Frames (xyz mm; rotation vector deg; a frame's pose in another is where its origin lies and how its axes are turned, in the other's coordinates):
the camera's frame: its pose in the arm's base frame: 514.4 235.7 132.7 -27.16 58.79 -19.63
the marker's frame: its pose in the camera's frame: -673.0 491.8 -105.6 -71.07 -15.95 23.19
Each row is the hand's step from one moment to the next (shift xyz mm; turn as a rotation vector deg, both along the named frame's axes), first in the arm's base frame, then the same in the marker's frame.
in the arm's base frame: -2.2 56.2 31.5 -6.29 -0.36 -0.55
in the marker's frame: -32.6 -6.8 55.2 -2.26 5.81 -1.05
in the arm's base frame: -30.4 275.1 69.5 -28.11 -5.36 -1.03
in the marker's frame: -92.4 21.7 269.1 -11.17 24.99 -8.42
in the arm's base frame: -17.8 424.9 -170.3 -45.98 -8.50 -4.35
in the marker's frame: 118.6 131.4 422.5 -15.90 42.08 -13.48
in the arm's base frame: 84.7 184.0 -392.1 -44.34 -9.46 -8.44
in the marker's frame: 377.1 116.5 197.4 -11.45 42.36 -14.20
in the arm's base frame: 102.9 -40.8 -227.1 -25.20 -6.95 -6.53
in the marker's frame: 251.2 5.8 -26.2 -4.86 24.70 -9.61
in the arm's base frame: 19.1 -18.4 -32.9 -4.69 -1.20 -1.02
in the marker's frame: 39.0 -4.1 -15.7 -1.09 4.52 -1.70
